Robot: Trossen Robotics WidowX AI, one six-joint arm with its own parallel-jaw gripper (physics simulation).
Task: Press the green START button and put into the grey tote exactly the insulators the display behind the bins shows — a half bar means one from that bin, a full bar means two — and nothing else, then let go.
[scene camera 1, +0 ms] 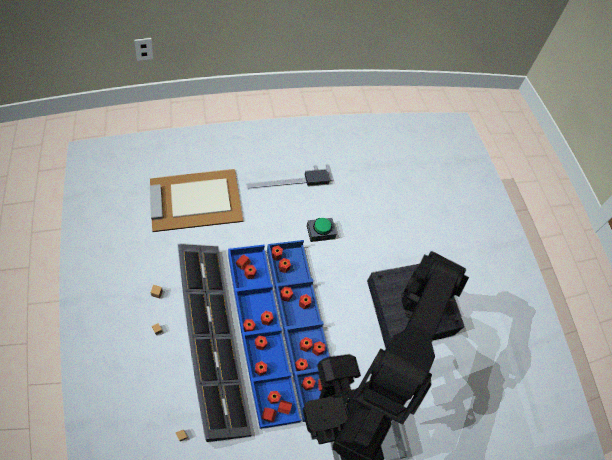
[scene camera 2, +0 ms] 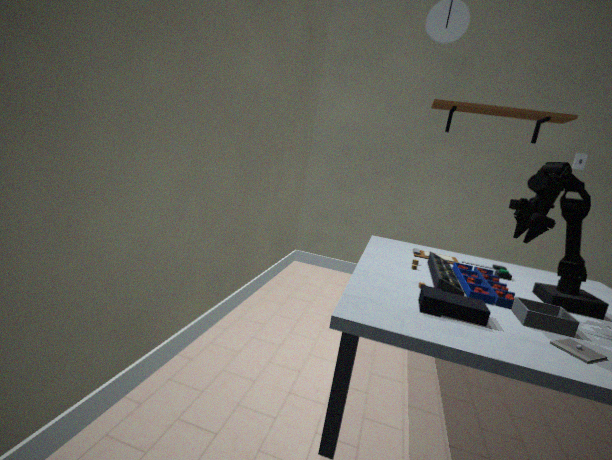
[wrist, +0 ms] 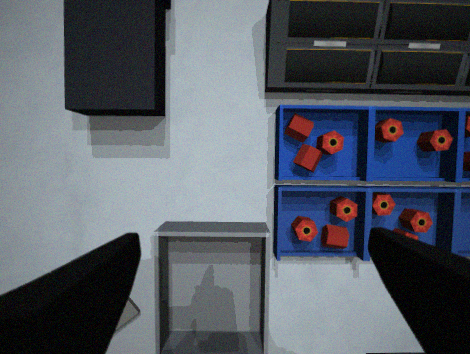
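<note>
My gripper (scene camera 2: 520, 239) (wrist: 255, 241) is open and empty, high above the table. In the wrist view the grey tote (scene camera 2: 542, 321) (wrist: 161, 295) shows between its fingers, with shadow on the floor inside and no insulator on the part that shows. The blue bins (scene camera 1: 258, 290) (wrist: 320, 178) stand in two rows and hold red insulators (scene camera 1: 267, 317) (wrist: 332, 142), some upright, some lying. The arm hides part of the nearest end bin in scene camera 1. The display (scene camera 1: 228, 434) (wrist: 277, 55) behind them has dark cells; no filled bars can be made out. The green START button (scene camera 1: 323, 225) (scene camera 2: 503, 270) stands beyond the bins.
A long black box (scene camera 2: 452, 305) (wrist: 110, 55) stands near the display's end. A clipboard (scene camera 1: 239, 200) and a caliper (scene camera 1: 317, 177) lie at the back. Small wooden cubes (scene camera 1: 156, 291) lie behind the display. A flat plate (scene camera 2: 580, 350) with a knob lies beside the tote.
</note>
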